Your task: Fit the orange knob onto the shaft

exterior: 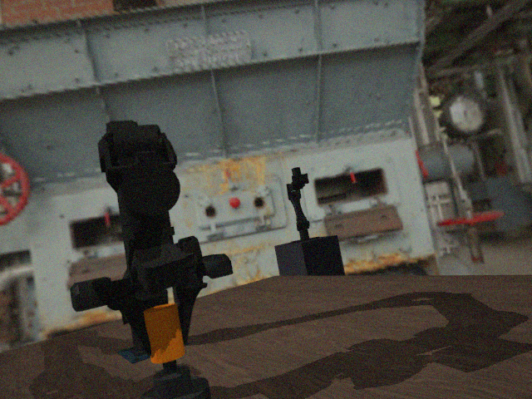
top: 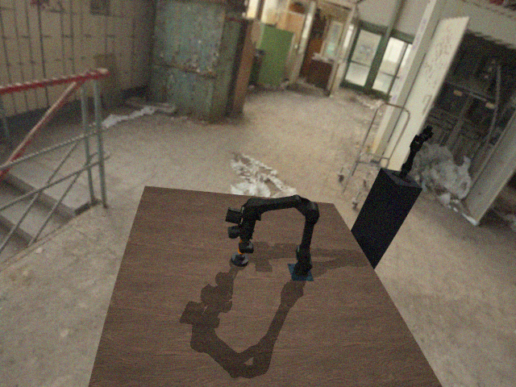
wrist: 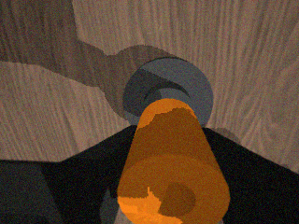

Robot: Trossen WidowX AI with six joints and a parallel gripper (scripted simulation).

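Now: gripper tip 20 mm below the orange knob. Round my gripper tip: dark round pedestal: 40 mm below.
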